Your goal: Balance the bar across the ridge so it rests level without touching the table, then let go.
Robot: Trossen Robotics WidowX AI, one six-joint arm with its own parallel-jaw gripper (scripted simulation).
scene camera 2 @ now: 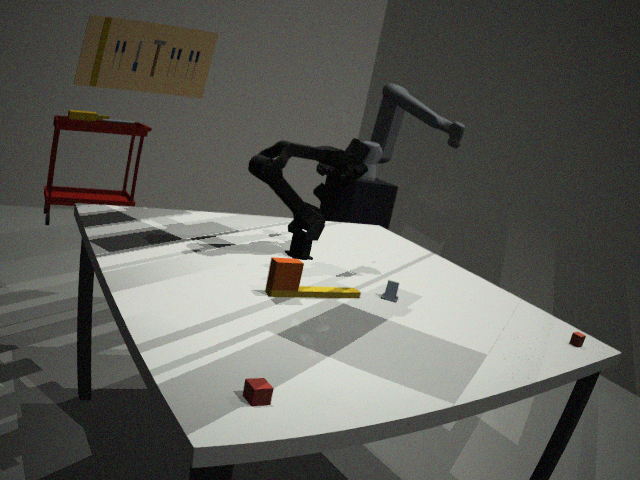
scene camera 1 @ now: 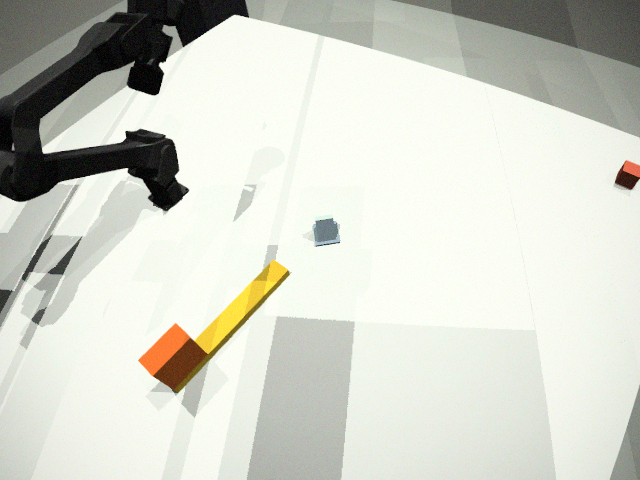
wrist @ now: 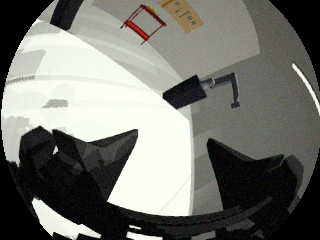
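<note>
Gripper open, holding nothing. Wrist view shows the gripper too. Yellow bar present.
</note>
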